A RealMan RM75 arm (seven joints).
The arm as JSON. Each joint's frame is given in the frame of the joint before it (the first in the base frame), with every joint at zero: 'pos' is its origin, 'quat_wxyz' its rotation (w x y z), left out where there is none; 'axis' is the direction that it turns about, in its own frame. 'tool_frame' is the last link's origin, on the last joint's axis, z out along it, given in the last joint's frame.
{
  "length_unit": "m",
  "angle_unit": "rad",
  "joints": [
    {
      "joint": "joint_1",
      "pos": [
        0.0,
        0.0,
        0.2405
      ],
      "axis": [
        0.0,
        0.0,
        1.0
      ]
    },
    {
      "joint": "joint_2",
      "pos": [
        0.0,
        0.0,
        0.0
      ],
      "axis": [
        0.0,
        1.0,
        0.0
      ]
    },
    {
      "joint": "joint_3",
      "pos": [
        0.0,
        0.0,
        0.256
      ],
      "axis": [
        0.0,
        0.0,
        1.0
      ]
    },
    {
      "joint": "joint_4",
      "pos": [
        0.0,
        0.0,
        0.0
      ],
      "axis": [
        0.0,
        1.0,
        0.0
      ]
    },
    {
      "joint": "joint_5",
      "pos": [
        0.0,
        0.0,
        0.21
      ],
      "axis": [
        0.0,
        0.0,
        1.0
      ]
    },
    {
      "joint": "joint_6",
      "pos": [
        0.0,
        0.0,
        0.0
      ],
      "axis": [
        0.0,
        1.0,
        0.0
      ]
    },
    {
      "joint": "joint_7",
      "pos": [
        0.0,
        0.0,
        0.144
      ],
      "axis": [
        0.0,
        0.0,
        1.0
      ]
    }
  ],
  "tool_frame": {
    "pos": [
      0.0,
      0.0,
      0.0
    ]
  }
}
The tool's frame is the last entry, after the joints.
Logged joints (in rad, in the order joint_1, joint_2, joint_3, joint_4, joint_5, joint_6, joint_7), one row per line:
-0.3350, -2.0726, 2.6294, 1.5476, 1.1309, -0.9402, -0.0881
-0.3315, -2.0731, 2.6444, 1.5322, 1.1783, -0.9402, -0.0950
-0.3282, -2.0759, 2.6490, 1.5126, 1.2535, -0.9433, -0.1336
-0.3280, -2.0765, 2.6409, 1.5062, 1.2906, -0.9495, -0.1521
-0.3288, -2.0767, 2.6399, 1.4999, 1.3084, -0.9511, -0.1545
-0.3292, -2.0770, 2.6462, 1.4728, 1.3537, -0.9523, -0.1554
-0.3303, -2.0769, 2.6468, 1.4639, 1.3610, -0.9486, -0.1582
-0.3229, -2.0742, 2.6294, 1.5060, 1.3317, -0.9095, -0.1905
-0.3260, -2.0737, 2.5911, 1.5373, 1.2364, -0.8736, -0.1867
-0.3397, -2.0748, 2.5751, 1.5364, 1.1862, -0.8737, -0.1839
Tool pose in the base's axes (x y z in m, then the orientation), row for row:
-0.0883, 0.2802, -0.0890, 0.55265, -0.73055, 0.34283, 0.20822
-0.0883, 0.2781, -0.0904, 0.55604, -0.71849, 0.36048, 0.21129
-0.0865, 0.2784, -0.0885, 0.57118, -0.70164, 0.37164, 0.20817
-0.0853, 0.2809, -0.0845, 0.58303, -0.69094, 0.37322, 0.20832
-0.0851, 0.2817, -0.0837, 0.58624, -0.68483, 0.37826, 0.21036
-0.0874, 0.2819, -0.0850, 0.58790, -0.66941, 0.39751, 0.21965
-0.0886, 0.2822, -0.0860, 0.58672, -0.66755, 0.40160, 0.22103
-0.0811, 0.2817, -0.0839, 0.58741, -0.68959, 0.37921, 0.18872
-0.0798, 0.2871, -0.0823, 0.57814, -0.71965, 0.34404, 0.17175
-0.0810, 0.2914, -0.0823, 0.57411, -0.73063, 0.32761, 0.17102
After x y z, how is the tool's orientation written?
As a quaternion, w x y z.
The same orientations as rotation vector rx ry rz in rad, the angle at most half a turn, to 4 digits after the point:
-1.7273, 0.8106, 0.4923
-1.6964, 0.8511, 0.4989
-1.6461, 0.8719, 0.4884
-1.6130, 0.8713, 0.4863
-1.5966, 0.8819, 0.4904
-1.5596, 0.9261, 0.5117
-1.5560, 0.9361, 0.5152
-1.6069, 0.8837, 0.4398
-1.6835, 0.8048, 0.4018
-1.7120, 0.7677, 0.4007

